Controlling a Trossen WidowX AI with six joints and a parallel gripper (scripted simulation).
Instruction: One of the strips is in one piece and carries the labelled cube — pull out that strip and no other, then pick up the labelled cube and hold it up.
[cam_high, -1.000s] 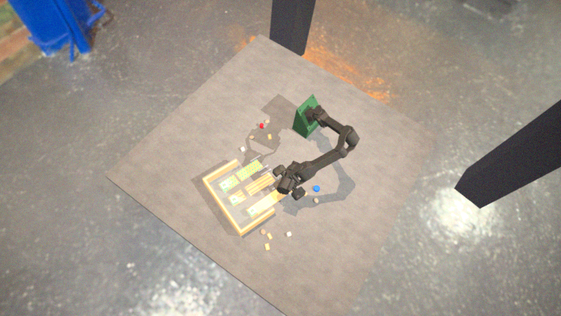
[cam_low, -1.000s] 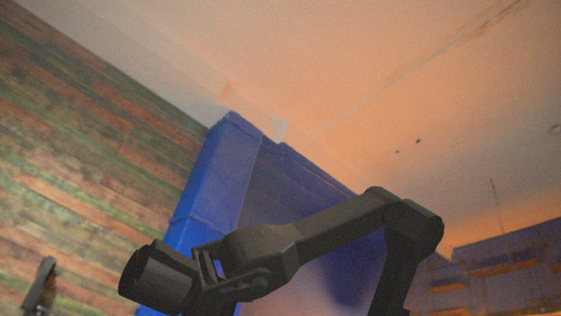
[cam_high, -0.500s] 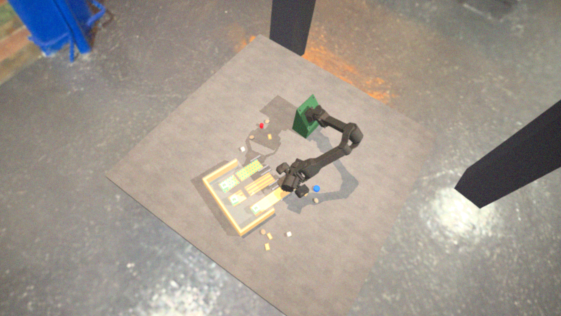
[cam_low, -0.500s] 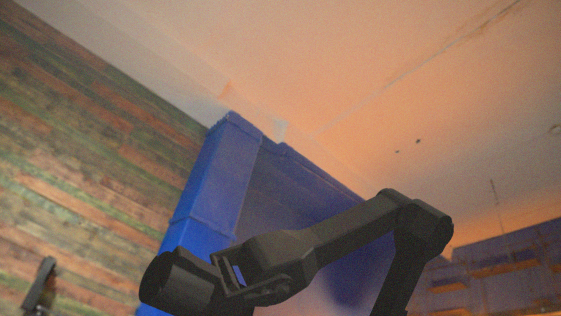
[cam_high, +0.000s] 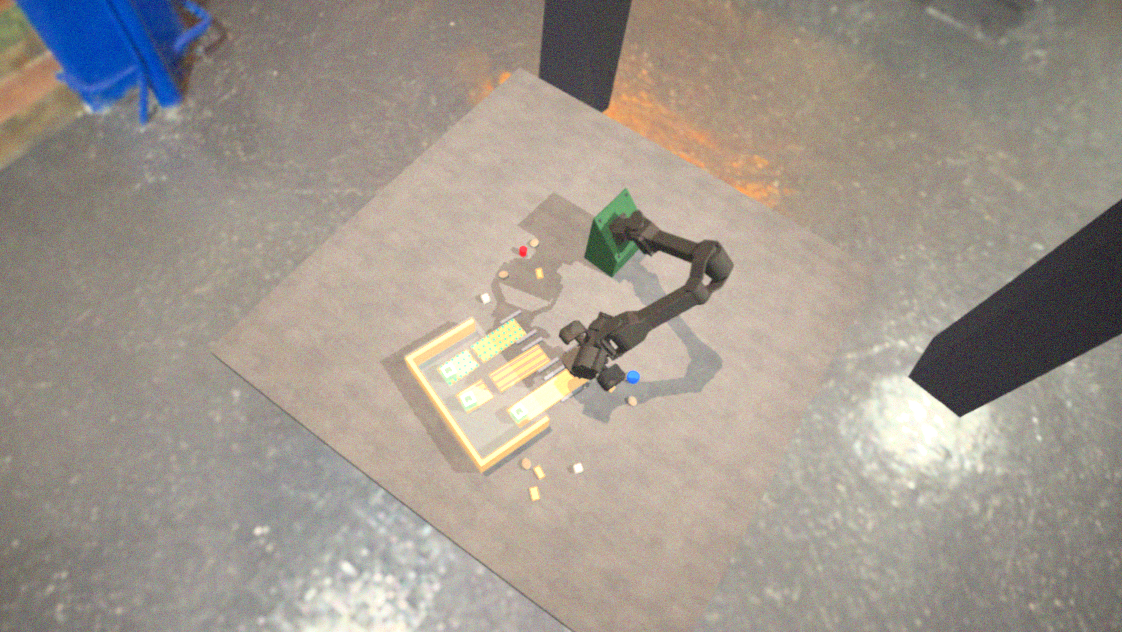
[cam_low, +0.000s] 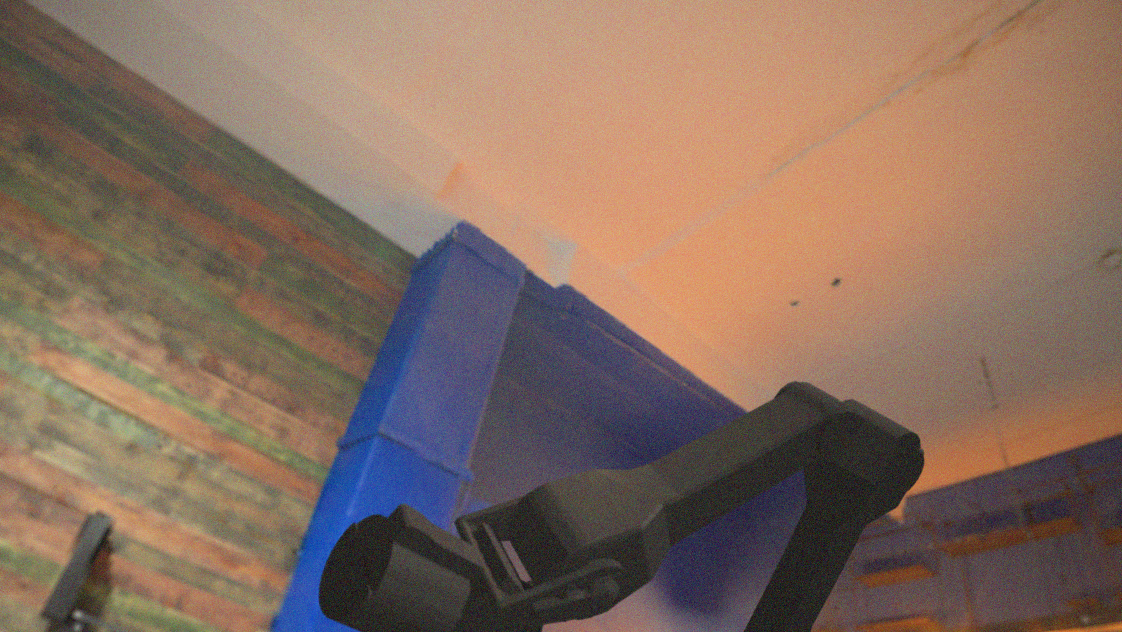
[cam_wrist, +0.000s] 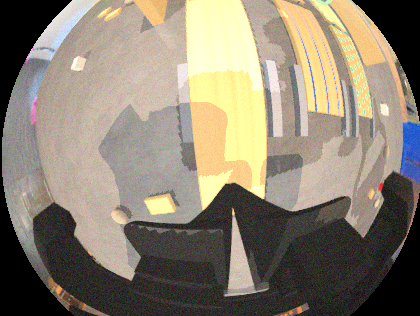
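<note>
Now: the pale wooden strip 10 cm ahead of my gripper tip and 2 cm to the right of it.
</note>
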